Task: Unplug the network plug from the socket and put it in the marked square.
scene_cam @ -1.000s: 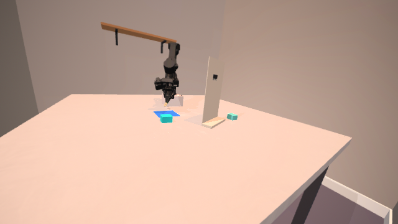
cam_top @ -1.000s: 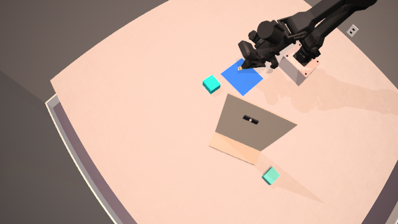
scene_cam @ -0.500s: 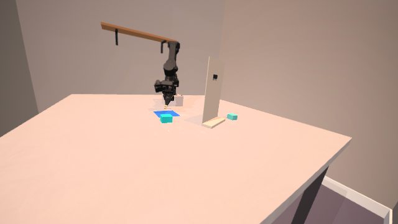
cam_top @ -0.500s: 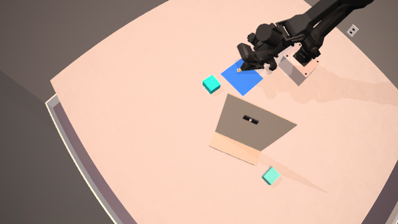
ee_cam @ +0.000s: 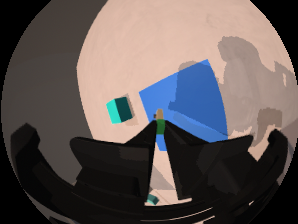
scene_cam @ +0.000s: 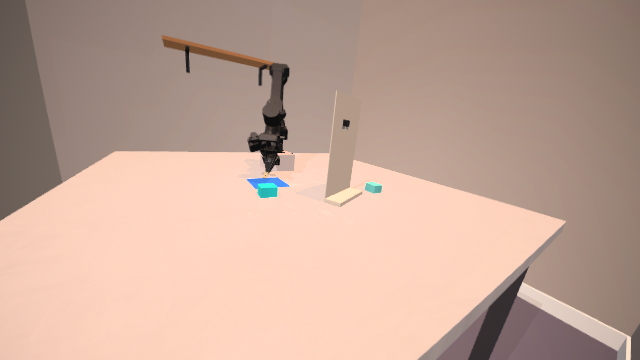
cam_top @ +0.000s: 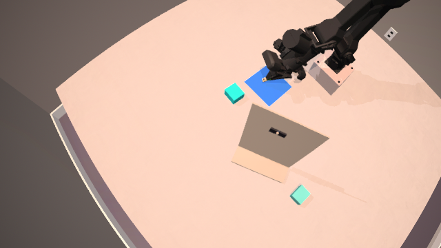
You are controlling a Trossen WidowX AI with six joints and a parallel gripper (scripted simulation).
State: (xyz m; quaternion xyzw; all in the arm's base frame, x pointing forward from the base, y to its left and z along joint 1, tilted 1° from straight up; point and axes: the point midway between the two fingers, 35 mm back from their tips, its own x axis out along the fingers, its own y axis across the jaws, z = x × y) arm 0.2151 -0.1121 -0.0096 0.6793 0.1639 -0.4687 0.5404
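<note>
Right now my gripper tip is 4 cm above the blue marked square, 1 cm to the right of it and 1 cm past it. From my gripper tip the other things lie so: upright panel 19 cm ahead, 17 cm to the left, 10 cm above; then cyan block 11 cm ahead, 4 cm to the right, 2 cm below; then pale teal block 34 cm to the left, 18 cm ahead, 3 cm below.
</note>
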